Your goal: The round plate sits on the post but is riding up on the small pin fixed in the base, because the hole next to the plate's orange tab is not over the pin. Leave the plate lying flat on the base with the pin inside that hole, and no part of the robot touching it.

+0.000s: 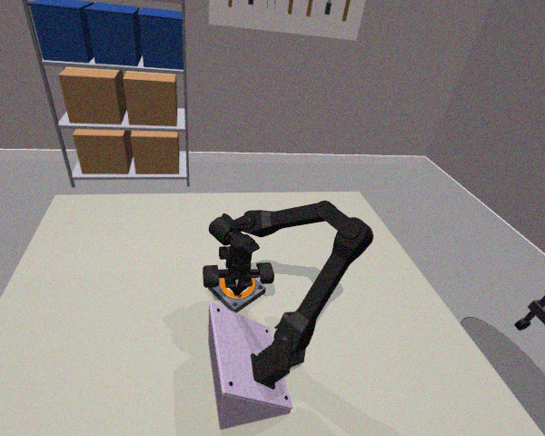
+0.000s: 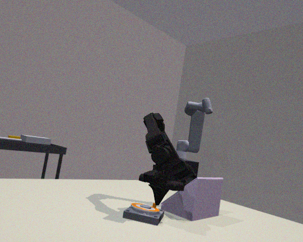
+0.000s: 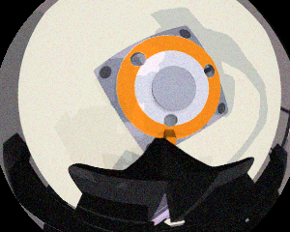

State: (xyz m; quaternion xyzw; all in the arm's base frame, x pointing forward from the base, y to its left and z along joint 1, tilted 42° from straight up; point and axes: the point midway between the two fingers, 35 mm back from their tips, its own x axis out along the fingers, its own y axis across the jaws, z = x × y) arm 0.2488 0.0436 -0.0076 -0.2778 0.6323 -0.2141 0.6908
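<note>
Right now the square grey base is 5 cm ahead of my gripper tip, 2 cm below it and 1 cm to the right of it.
</note>
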